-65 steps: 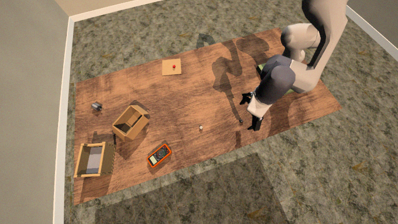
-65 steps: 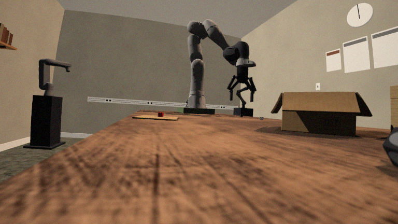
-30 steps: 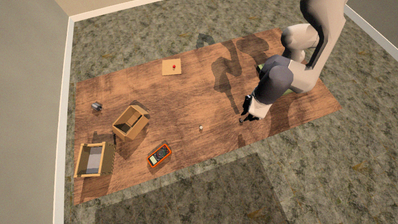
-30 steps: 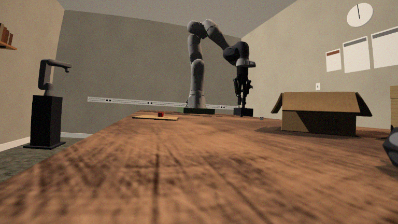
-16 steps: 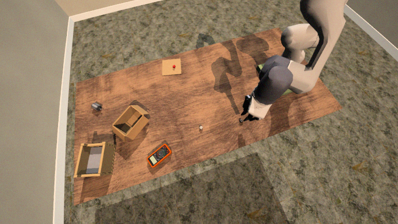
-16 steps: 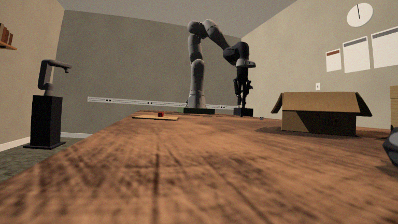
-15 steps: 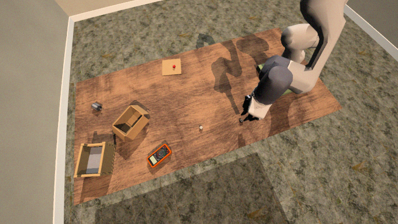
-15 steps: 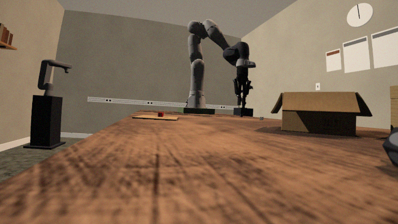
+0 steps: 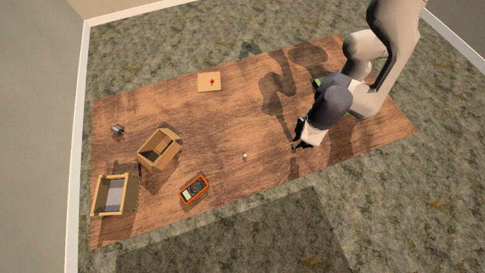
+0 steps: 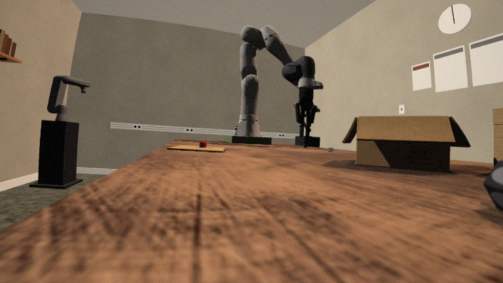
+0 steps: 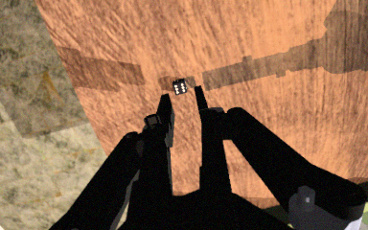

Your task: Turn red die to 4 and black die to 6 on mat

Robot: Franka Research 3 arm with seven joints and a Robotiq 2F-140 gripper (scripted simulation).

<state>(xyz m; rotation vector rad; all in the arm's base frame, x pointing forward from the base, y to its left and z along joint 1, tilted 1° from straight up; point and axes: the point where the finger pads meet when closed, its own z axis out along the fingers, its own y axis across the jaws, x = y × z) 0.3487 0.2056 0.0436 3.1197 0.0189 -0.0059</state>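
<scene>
Right now my hand is 80 mm above the black die. Round my hand: red die 520 mm to the right, 310 mm ahead, 80 mm below; then white die 250 mm ahead, 80 mm below, 30 mm to the right; then orange multimeter 520 mm ahead, 70 mm below, 50 mm to the left.
</scene>
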